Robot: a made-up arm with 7 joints.
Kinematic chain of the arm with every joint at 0, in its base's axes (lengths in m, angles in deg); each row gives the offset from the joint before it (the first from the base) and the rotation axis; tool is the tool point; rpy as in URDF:
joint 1: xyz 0 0 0 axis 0.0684 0.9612 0.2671
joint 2: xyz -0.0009 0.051 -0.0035 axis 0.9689 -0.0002 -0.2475
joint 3: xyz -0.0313 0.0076 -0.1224 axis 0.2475 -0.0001 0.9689
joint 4: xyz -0.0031 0 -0.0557 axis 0.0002 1 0
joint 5: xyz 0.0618 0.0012 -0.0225 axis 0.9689 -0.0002 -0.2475
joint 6: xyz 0.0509 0 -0.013 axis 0.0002 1 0
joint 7: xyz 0.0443 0 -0.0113 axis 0.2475 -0.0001 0.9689
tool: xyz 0 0 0 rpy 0 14.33 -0.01
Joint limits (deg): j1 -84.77..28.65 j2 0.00..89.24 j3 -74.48..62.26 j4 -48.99..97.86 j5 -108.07..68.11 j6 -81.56..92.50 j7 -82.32..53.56
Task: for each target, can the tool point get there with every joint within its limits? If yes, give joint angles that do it. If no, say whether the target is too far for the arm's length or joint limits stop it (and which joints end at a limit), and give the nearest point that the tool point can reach.
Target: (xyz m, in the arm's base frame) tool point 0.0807 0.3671 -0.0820
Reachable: yes | joints -16.37 73.17 38.09 81.24 48.67 -40.06 0.33
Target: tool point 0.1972 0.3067 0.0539
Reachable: yes | joints -71.46 64.16 42.35 67.16 -2.48 -54.17 -17.47
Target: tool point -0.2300 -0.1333 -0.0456
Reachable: no: joint limits stop it (at a limit: joint 1, joint 2, joint 3, joint 6) | nearest point -0.1255 -0.0821 -0.1420 | short by 0.151 m
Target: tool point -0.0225 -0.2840 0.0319
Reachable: no: joint limits stop it (at a limit: joint 1, joint 2) | nearest point 0.0885 -0.1291 -0.0192 | short by 0.197 m
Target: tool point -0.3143 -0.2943 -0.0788
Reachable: no: too far | nearest point -0.1475 -0.0928 -0.1793 | short by 0.280 m
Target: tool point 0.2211 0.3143 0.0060
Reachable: yes | joints -66.35 69.72 -18.13 61.81 36.60 40.57 33.96
